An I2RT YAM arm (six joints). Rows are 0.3 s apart.
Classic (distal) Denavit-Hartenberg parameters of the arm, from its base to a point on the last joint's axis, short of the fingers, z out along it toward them. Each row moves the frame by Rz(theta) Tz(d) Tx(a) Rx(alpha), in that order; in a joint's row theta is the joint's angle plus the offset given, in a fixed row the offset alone. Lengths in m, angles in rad.
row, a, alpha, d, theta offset
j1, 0.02, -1.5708, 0.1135, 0
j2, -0.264, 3.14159, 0, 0
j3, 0.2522, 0, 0, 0.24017
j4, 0.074, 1.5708, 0, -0.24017
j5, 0, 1.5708, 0, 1.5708
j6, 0, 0, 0.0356, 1.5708
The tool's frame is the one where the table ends.
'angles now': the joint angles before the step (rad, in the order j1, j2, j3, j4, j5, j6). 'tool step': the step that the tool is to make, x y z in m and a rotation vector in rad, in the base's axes. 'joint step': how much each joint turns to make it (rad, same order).
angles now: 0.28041, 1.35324, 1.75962, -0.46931, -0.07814, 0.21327
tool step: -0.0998, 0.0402, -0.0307, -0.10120, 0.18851, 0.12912
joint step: 0.38013, -0.23297, -0.16830, -0.28181, 0.24627, 0.03777
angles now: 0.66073, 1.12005, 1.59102, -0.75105, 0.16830, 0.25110
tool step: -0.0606, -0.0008, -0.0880, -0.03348, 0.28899, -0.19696
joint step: 0.31632, -0.19637, -0.32989, -0.24868, 0.37434, 0.42503
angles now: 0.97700, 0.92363, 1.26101, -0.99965, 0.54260, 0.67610
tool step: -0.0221, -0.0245, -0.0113, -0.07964, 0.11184, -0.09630
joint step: 0.05585, -0.04299, 0.01080, -0.27513, 0.07289, 0.17102
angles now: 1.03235, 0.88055, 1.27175, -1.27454, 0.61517, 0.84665
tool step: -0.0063, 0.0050, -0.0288, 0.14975, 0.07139, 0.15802
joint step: 0.01531, -0.10102, -0.17453, 0.17433, -0.19758, -0.01517
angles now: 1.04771, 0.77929, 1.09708, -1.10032, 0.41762, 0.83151
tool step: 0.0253, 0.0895, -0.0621, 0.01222, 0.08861, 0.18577
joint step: 0.08720, 0.26325, -0.16740, 0.40486, -0.12914, -0.01227
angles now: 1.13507, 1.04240, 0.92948, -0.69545, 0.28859, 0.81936
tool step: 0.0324, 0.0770, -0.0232, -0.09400, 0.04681, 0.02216
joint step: 0.00934, 0.36535, 0.17317, 0.08944, -0.01083, -0.00791
